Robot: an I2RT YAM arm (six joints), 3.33 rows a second.
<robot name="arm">
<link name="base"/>
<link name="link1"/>
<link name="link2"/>
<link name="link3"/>
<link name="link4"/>
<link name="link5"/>
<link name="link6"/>
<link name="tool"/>
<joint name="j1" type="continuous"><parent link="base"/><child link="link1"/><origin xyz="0 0 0.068" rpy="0 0 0"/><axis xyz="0 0 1"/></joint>
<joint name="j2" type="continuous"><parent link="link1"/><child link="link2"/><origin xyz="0.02 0.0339 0.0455" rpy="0 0 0"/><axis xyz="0 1 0"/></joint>
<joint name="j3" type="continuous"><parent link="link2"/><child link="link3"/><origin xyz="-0.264 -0.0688 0" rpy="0 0 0"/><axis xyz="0 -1 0"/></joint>
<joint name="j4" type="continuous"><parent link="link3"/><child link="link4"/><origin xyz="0.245 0.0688 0.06" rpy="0 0 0"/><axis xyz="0 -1 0"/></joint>
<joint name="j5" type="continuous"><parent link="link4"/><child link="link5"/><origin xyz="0.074 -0.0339 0.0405" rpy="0 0 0"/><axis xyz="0 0 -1"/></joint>
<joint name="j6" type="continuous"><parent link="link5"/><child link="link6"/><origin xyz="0.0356 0 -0.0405" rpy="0 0 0"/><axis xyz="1 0 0"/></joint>
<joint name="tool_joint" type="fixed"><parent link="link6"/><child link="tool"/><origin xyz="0 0 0" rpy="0 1.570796 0"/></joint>
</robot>
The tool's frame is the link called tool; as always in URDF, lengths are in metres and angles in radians. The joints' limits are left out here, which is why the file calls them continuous.
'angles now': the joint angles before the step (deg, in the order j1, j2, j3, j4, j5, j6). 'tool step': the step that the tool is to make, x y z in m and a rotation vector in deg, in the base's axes. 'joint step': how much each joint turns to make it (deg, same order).
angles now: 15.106 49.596 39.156 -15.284 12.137 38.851
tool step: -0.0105 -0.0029 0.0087 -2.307 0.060 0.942
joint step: 0.002 -2.671 1.236 -4.048 0.116 -2.456
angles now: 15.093 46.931 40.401 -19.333 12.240 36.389
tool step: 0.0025 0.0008 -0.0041 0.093 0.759 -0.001
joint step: 0.016 0.780 -0.415 0.429 -0.112 0.272
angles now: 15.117 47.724 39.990 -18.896 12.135 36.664
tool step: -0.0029 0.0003 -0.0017 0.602 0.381 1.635
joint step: -0.011 -0.777 -0.517 -0.444 -1.776 -0.135
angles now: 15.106 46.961 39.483 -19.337 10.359 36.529
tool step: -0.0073 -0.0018 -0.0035 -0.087 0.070 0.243
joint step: 0.019 -2.139 -1.345 -0.855 -0.170 -0.162
